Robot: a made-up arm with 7 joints.
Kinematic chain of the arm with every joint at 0, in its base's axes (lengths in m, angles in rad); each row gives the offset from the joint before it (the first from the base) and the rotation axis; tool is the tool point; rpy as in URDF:
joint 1: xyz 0 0 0 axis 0.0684 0.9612 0.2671
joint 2: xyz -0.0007 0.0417 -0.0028 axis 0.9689 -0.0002 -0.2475
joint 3: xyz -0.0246 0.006 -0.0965 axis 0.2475 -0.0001 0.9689
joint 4: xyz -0.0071 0 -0.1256 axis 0.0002 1 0
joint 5: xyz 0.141 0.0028 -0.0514 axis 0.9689 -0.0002 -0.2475
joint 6: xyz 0.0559 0 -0.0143 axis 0.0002 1 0
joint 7: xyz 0.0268 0 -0.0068 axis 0.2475 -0.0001 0.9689
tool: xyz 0 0 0 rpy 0 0.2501 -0.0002
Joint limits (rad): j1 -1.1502..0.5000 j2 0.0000..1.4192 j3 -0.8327..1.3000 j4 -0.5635..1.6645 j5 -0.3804..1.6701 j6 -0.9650..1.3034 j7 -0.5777..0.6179
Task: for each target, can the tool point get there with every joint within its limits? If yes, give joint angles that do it. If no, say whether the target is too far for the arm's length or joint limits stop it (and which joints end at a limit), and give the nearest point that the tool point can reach.
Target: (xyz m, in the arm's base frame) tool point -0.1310 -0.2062 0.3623
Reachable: no: joint limits stop it (at a limit: joint 1, joint 2, joint 4) | nearest point 0.0310 0.1422 0.2204 | short by 0.410 m
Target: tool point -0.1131 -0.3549 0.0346
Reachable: no: joint limits stop it (at a limit: joint 1, joint 2, joint 3, joint 4) | nearest point 0.1298 -0.1714 0.0146 | short by 0.305 m
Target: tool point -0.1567 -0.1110 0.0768
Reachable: no: joint limits stop it (at a limit: joint 1, joint 2, joint 3, joint 4, joint 6) | nearest point 0.1269 -0.1576 0.0242 | short by 0.292 m
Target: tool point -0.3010 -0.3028 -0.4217
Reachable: no: too far | nearest point -0.1857 -0.0860 -0.3692 | short by 0.251 m
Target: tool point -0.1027 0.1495 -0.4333
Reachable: yes | joints 0.0927 0.1549 0.2944 1.3115 0.8760 0.6552 -0.4430
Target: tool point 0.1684 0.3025 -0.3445
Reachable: yes | joints -0.5049 0.5382 0.7670 1.3170 0.9048 0.2324 -0.0202
